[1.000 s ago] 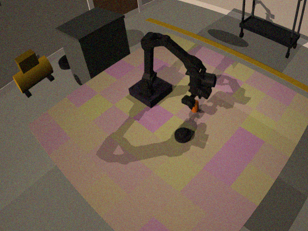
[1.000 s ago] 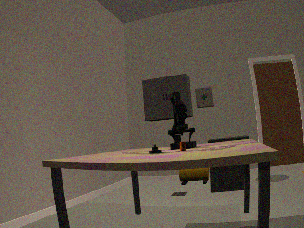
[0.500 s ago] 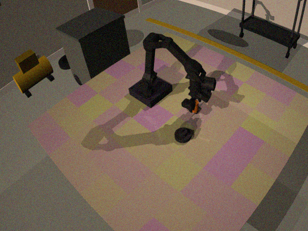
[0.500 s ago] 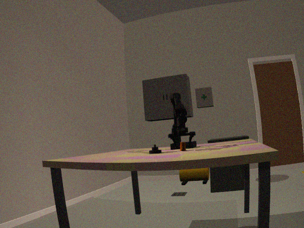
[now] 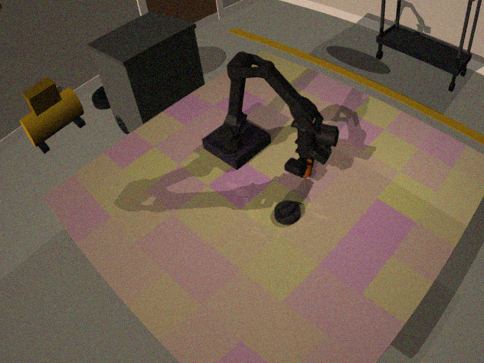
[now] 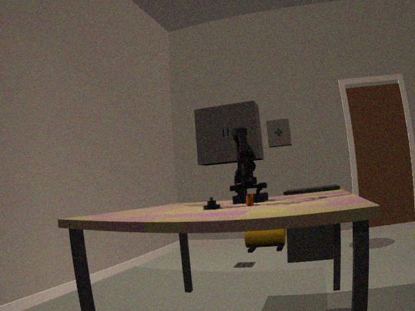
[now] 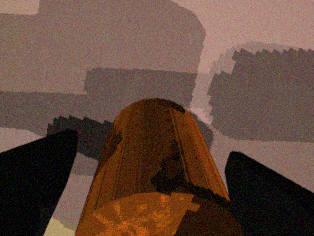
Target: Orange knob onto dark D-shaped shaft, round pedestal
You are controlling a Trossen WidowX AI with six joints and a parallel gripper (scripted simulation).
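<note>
Right now my gripper tip is 4 cm short of the D-shaped shaft, 19 cm to the left of it and 2 cm below it. From my gripper tip the other things lie so: orange knob (2 cm above).
</note>
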